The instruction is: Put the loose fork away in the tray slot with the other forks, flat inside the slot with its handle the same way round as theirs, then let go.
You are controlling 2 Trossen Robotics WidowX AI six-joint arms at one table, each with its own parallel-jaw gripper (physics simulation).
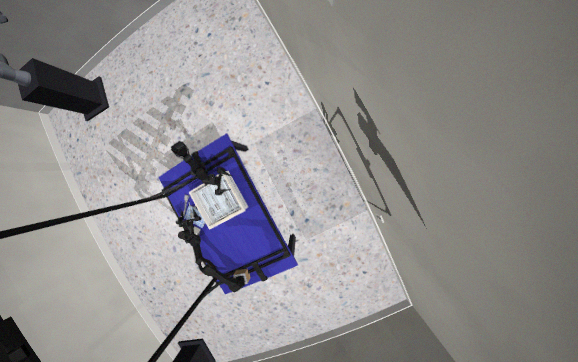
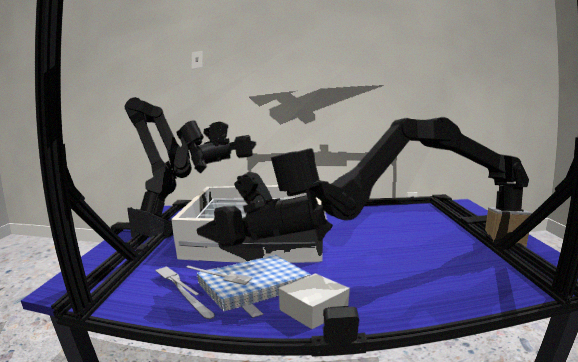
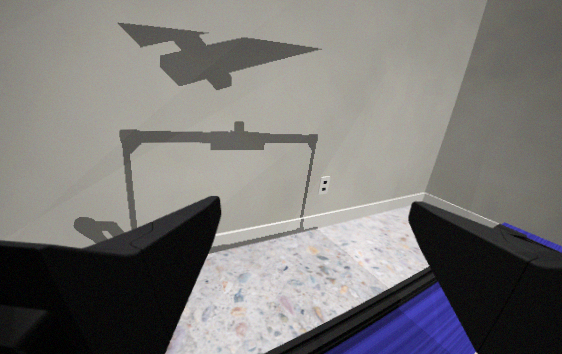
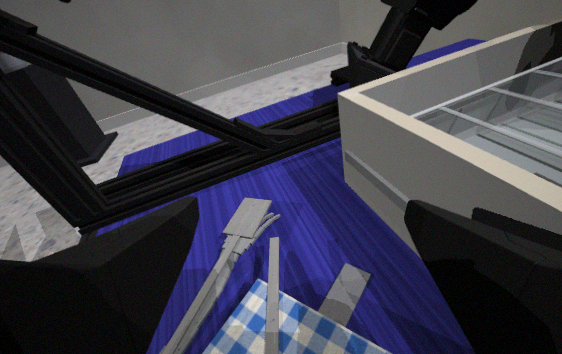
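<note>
A fork with thin tines [image 4: 266, 226] lies partly under a flat-headed utensil [image 2: 167, 272] [image 4: 247, 217] on the blue table. Another utensil [image 2: 240, 279] [image 4: 272, 300] lies across the checked cloth; I cannot tell which piece is the loose fork. The beige tray [image 1: 227, 218] [image 2: 186, 240] [image 4: 390, 140] has clear dividers; the forks inside it cannot be made out. My right gripper [image 2: 204, 231] [image 4: 303, 208] is open and empty, in front of the tray and above the cutlery and cloth. My left gripper [image 1: 224, 190] [image 2: 252, 145] [image 3: 314, 208] is open and empty, high above the tray.
The blue checked cloth [image 2: 270, 272] [image 4: 245, 310] lies in front of the tray, with a flat grey end [image 2: 253, 310] [image 4: 347, 287] sticking out from under it. A white box [image 2: 315, 300] stands at its right. Black frame rails edge the table. A wooden block [image 1: 242, 276] [image 2: 507, 225] sits at the right arm's base.
</note>
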